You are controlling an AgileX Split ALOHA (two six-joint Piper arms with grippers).
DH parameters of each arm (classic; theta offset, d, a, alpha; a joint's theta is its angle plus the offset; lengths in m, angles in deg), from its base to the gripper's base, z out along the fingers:
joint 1: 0 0.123 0 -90
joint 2: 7.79 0 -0.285 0
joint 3: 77.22 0 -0.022 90
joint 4: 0 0.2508 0 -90
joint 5: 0 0 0.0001 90
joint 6: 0 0.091 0 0
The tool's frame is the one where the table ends.
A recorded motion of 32 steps. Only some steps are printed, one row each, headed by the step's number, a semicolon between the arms.
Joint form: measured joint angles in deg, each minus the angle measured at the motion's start. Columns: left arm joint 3, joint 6, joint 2, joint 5, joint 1, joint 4; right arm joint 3, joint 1, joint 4, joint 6, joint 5, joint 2.
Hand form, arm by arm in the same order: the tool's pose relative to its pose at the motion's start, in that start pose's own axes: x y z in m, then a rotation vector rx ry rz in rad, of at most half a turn. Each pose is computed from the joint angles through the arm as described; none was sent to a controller.
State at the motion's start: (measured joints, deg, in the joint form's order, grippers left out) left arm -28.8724 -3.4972 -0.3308 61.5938 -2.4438 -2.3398; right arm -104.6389 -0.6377 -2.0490 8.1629 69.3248 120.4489
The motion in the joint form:
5: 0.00 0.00 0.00 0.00 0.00 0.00; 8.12 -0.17 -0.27 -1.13 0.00 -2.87
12: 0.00 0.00 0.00 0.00 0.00 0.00; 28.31 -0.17 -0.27 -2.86 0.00 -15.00
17: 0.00 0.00 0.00 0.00 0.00 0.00; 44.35 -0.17 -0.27 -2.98 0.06 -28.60
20: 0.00 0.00 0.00 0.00 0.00 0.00; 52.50 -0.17 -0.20 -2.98 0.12 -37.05
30: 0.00 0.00 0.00 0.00 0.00 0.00; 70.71 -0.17 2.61 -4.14 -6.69 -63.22
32: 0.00 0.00 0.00 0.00 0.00 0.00; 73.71 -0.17 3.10 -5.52 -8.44 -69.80
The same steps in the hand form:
5: 0.0000 0.0000 0.0000 0.0000 0.0000 0.0000; 0.0250 -0.0045 0.0112 0.0156 0.0904 -0.0217
12: 0.0000 0.0000 0.0000 0.0000 0.0000 0.0000; 0.0986 -0.0142 0.0031 0.0287 0.2305 -0.0567
17: 0.0000 0.0000 0.0000 0.0000 0.0000 0.0000; 0.1677 -0.0237 -0.0185 0.0328 0.2739 -0.0602
20: 0.0000 0.0000 0.0000 0.0000 0.0000 0.0000; 0.2068 -0.0290 -0.0306 0.0314 0.2699 -0.0594
30: 0.0000 0.0000 0.0000 0.0000 0.0000 0.0000; 0.2964 -0.0371 -0.0539 -0.0400 0.0184 -0.0524
32: 0.0000 0.0000 0.0000 0.0000 0.0000 0.0000; 0.3132 -0.0387 -0.0585 -0.0559 -0.0741 -0.0711

